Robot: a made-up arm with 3 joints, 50 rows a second.
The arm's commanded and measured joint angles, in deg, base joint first. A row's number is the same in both.
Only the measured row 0 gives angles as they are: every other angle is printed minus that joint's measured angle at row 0.
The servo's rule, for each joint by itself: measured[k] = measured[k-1] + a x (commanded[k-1-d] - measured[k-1]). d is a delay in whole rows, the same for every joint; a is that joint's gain. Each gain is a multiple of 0.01, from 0.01 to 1. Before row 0 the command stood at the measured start. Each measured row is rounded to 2 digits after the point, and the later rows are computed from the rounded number. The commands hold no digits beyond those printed.
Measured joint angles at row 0: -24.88, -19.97, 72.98
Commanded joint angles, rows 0 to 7: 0.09, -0.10, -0.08; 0.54, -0.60, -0.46; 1.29, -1.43, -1.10; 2.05, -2.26, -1.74; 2.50, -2.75, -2.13; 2.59, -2.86, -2.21; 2.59, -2.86, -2.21; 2.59, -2.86, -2.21
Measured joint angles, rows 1 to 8: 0.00, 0.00, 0.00; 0.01, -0.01, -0.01; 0.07, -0.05, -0.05; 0.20, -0.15, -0.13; 0.40, -0.30, -0.26; 0.63, -0.47, -0.41; 0.85, -0.64, -0.55; 1.04, -0.80, -0.68
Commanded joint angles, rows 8 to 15: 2.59, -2.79, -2.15; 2.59, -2.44, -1.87; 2.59, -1.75, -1.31; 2.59, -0.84, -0.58; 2.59, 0.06, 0.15; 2.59, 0.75, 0.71; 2.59, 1.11, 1.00; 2.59, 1.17, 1.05
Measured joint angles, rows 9 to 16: 1.21, -0.94, -0.80; 1.36, -1.07, -0.91; 1.50, -1.17, -0.99; 1.62, -1.21, -1.02; 1.73, -1.18, -0.98; 1.82, -1.09, -0.89; 1.90, -0.96, -0.76; 1.98, -0.82, -0.62
